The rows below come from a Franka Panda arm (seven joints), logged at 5 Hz.
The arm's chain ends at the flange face. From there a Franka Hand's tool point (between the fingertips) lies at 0.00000 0.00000 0.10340 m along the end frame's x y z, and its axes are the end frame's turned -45 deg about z.
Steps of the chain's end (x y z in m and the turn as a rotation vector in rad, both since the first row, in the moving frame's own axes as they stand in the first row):
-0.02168 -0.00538 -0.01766 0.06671 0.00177 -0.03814
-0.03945 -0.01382 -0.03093 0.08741 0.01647 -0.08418
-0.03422 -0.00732 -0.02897 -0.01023 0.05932 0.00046
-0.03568 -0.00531 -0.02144 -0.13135 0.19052 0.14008
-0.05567 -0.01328 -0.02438 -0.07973 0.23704 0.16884
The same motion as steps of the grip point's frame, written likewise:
-0.00661 -0.02397 -0.01789 0.04592 0.04842 -0.03814
-0.01076 -0.04316 -0.03134 0.05016 0.07345 -0.08418
-0.01544 -0.02429 -0.02916 -0.04918 0.03471 0.00046
-0.01884 -0.00544 -0.02419 -0.22760 0.04184 0.14008
-0.02059 -0.02498 -0.02759 -0.22399 0.11123 0.16884

